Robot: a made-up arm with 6 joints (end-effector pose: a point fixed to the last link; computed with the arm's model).
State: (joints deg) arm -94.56 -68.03 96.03 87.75 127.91 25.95
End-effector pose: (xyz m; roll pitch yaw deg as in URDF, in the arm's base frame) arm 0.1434 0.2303 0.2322 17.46 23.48 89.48
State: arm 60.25 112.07 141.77 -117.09 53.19 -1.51
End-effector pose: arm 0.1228 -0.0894 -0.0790 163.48 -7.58 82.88
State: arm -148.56 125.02 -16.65 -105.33 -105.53 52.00
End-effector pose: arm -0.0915 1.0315 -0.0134 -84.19 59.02 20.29
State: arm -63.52 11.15 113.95 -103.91 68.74 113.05
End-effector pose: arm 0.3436 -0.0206 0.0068 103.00 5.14 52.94
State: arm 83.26 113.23 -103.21 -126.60 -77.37 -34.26
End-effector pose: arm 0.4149 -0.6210 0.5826 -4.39 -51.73 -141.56
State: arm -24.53 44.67 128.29 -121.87 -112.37 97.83
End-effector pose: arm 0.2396 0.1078 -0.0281 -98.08 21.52 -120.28
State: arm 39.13 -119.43 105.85 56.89 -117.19 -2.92
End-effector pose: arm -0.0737 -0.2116 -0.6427 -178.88 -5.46 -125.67
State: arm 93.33 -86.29 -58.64 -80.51 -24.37 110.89
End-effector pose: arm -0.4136 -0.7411 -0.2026 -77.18 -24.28 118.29
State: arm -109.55 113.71 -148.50 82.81 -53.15 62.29
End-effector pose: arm -0.2068 0.4777 0.3797 92.51 46.98 -101.38
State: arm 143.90 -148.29 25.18 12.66 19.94 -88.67
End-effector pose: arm 0.3373 -0.3288 -0.7093 -126.35 26.11 -167.59
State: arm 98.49 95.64 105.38 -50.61 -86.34 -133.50
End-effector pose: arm 0.3709 -0.3281 0.1422 170.77 -41.49 -20.17
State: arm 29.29 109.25 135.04 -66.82 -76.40 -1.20
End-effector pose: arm -0.0509 -0.2093 0.7287 21.13 -18.95 95.90
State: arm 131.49 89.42 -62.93 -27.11 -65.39 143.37
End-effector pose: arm 0.5803 -0.0464 0.0743 150.08 33.40 -155.87
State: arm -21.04 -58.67 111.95 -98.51 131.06 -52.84
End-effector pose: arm -0.4751 -0.1310 0.0136 73.19 -10.11 -82.80
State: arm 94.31 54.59 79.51 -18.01 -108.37 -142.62
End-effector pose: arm 0.3832 -0.2591 0.3017 -114.47 -55.22 -69.31
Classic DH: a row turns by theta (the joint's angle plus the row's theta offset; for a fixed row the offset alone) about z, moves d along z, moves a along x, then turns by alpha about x. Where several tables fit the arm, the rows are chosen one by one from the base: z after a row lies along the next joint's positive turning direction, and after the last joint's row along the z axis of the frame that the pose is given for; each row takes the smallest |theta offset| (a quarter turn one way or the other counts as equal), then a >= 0, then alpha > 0; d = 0 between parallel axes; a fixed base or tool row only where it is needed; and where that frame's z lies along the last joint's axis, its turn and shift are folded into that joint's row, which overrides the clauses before.
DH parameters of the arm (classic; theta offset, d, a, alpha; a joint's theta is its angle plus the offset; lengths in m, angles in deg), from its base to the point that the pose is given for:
joint 1: -90 0.025 0.091 -90
joint 2: -90 -0.365 0.074 90
joint 3: -2.66 0 0.3013 0
joint 4: 2.66 0.234 -0.044 -90
joint 5: 0 -0.035 0.088 90
joint 6: 90 0.082 0.078 90
tool (fixed): 0 0.356 0 0

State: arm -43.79 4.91 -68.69 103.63 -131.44 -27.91
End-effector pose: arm -0.4193 0.9876 -0.0095 -102.96 46.66 -6.62
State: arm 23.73 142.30 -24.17 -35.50 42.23 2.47
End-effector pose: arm -0.5232 -0.7047 -0.4215 165.94 40.68 -21.72
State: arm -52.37 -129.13 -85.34 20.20 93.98 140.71
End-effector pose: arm -0.5692 0.3953 -0.4776 -167.81 3.36 -163.83
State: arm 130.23 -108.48 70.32 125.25 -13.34 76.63
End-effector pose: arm 0.2361 -0.3392 -0.3722 -93.73 5.50 -141.57
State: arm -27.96 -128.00 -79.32 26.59 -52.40 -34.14
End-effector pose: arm -0.9788 0.0474 -0.5095 -156.68 62.07 32.81
